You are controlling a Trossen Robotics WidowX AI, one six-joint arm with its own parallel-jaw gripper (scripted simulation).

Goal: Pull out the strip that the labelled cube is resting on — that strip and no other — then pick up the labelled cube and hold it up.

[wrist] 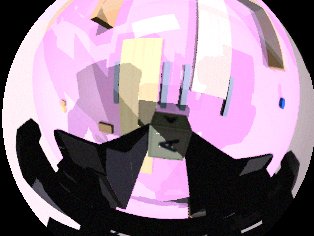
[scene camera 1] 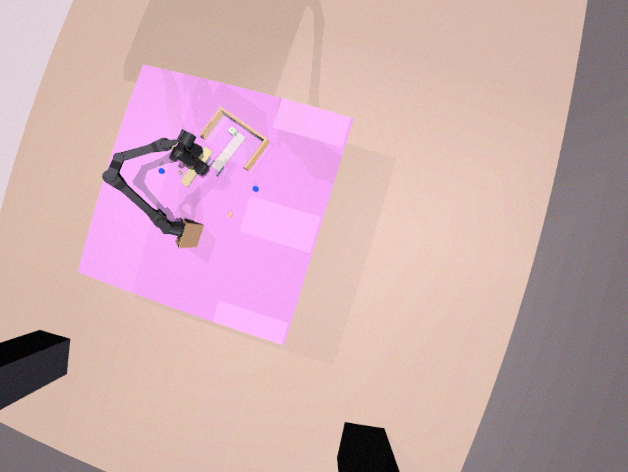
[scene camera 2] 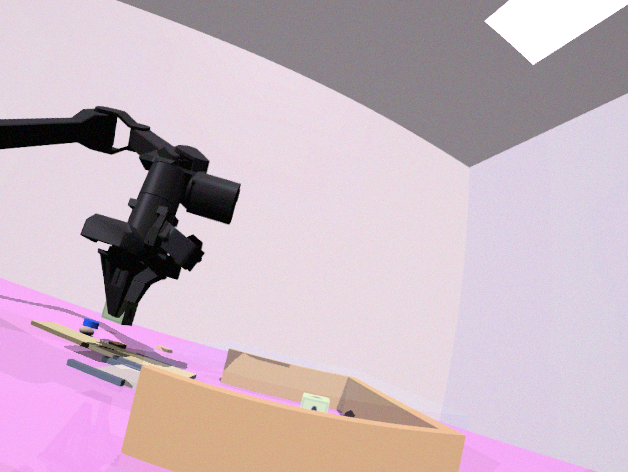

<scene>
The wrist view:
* my gripper: 168, 130
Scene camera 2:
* my gripper: 118, 316
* three-sided wooden frame: 217, 399
</scene>
